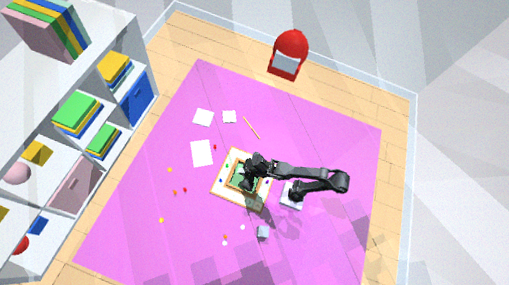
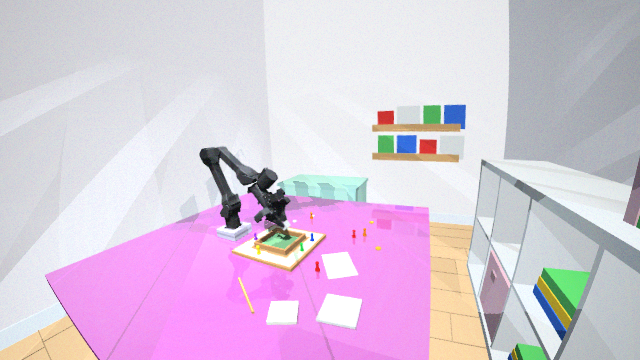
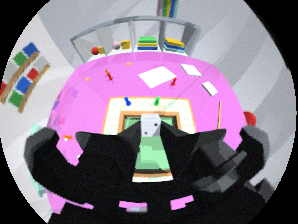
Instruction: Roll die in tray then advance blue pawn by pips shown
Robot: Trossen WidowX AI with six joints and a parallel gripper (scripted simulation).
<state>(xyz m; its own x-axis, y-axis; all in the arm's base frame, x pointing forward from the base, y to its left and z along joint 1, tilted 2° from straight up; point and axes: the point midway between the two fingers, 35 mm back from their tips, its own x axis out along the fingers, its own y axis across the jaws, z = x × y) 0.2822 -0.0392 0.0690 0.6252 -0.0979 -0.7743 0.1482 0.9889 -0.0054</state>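
My gripper tip is now 90 mm short of the blue pawn, 70 mm above it and 50 mm to the right of it. From my gripper tip the other things lie so: green pawn: 80 mm ahead, 70 mm below, 40 mm to the right; then yellow pawn: 100 mm to the right, 80 mm behind, 70 mm below; then white die: right at my gripper tip.
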